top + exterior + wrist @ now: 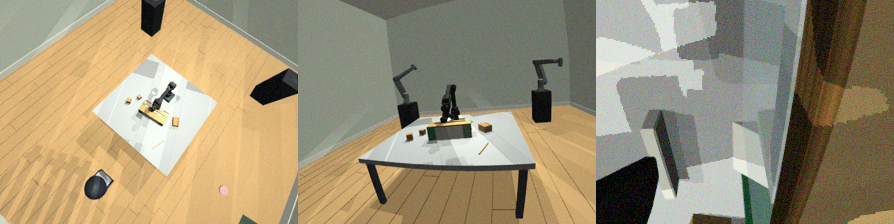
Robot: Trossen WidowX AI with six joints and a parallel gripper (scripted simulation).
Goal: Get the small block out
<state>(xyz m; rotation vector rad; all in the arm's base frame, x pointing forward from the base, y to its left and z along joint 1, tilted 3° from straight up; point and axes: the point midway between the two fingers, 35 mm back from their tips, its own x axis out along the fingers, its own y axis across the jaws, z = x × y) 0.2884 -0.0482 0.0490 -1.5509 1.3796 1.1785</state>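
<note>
Right now the grey t-shaped piece is 6 cm ahead of my gripper tip and 1 cm to the right of it. The rest, counted from my gripper tip: small box: 23 cm to the right, 6 cm below, 1 cm behind; tan block: 39 cm to the left, 7 cm behind, 6 cm below; clear-fronted box: 8 cm to the left, 2 cm below, 2 cm ahead.
</note>
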